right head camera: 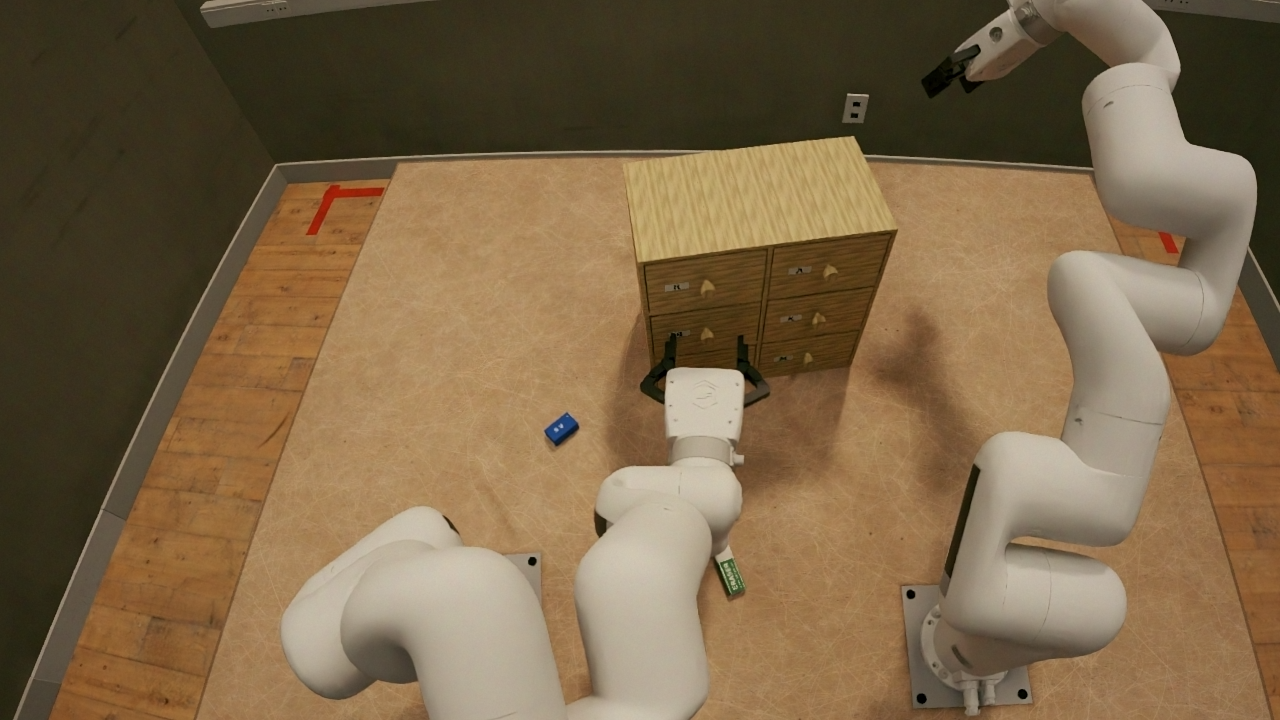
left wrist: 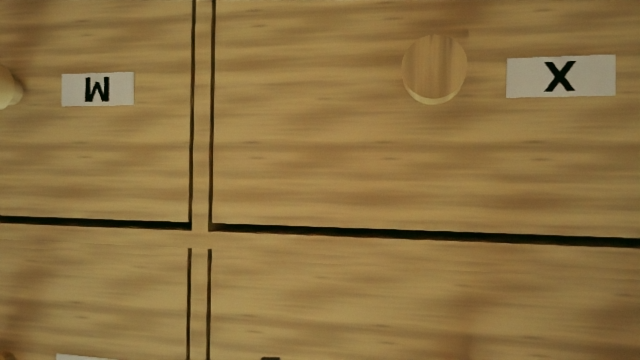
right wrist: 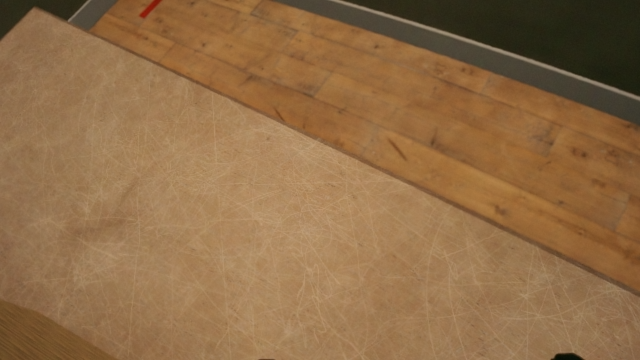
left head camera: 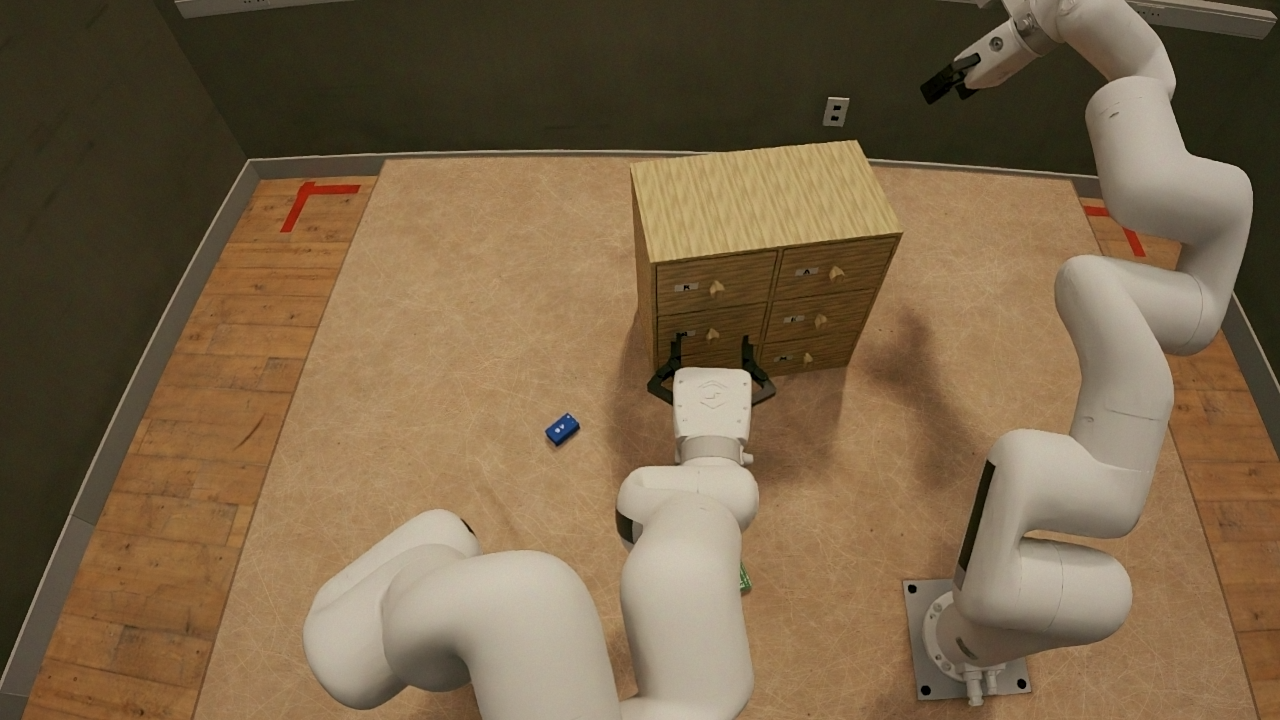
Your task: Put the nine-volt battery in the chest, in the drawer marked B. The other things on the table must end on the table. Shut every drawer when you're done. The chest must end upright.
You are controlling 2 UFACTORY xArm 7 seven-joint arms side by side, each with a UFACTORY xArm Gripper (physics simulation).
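Places are measured from the left arm's base along level axes (x down, y right, z back), in millimetres.
Pixels of known places: left gripper, between the fingertips: (right head camera: 706,339) (left head camera: 711,339); right gripper, between the fingertips: (right head camera: 945,87) (left head camera: 942,94); right arm's base, origin of its link: (right head camera: 965,643) (left head camera: 966,636).
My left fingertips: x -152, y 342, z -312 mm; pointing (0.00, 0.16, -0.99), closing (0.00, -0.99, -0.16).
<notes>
Ahead of a thing's pixels: the offset from my left fingertips to its top centre. Level surfaces: height alone.
A small blue block with white marks {dz +42, dx +134, dy -226 mm} (left head camera: 562,428) (right head camera: 561,428), seemingly the nine-volt battery, lies left of the chest. The wooden chest {dz -103, dx -166, dy +74 mm} (left head camera: 760,197) (right head camera: 756,192) stands upright, its visible drawers shut. My left gripper (left head camera: 711,340) (right head camera: 706,340) is open at the middle drawer of its left column, fingers on either side of the knob; one finger partly hides that drawer's label, so its letter is unclear. In the left wrist view, drawer X {dz -89, dx +51, dy -4 mm} (left wrist: 425,150) and drawer M {dz -96, dx +51, dy +153 mm} (left wrist: 97,150) show upside down. My right gripper (left head camera: 952,85) (right head camera: 952,79) is open and empty, high at the upper right.
A green and white eraser {dz +282, dx +139, dy -1 mm} (left head camera: 744,578) (right head camera: 730,575) lies near the left arm, which partly covers it. The left arm reaches across the front of the tabletop {dx +152 mm} (left head camera: 429,313) (right head camera: 447,313) (right wrist: 300,225). The right arm's base (left head camera: 921,662) (right head camera: 917,662) stands at the lower right.
</notes>
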